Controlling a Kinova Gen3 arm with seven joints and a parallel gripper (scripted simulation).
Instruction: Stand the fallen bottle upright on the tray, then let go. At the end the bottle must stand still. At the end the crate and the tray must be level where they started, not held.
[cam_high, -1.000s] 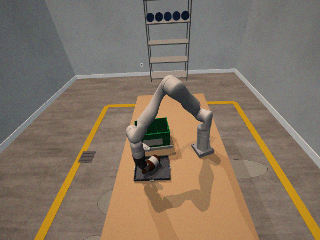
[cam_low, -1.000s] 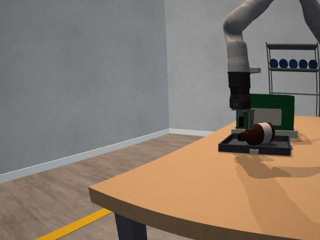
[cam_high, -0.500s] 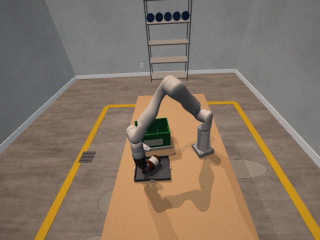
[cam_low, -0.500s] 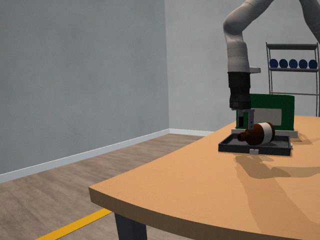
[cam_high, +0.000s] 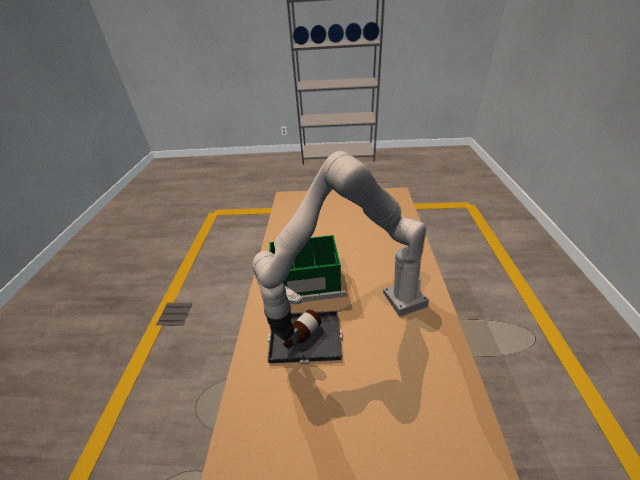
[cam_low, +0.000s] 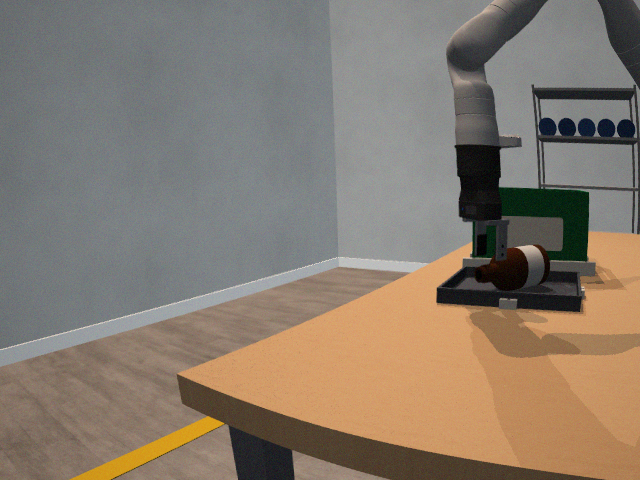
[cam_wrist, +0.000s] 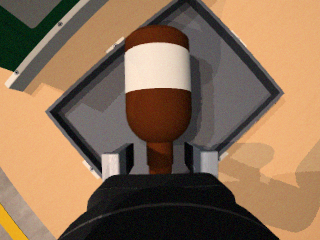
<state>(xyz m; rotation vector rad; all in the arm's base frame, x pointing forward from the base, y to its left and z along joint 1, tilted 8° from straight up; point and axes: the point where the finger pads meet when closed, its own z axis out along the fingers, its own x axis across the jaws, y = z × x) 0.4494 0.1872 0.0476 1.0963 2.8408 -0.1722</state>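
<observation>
The brown bottle lies 3 cm behind my hand, 4 cm to the right of it and 4 cm below it. Also, from my hand: green crate 6 cm behind, 31 cm to the right; dark tray 5 cm behind, 3 cm to the right, 7 cm below.
</observation>
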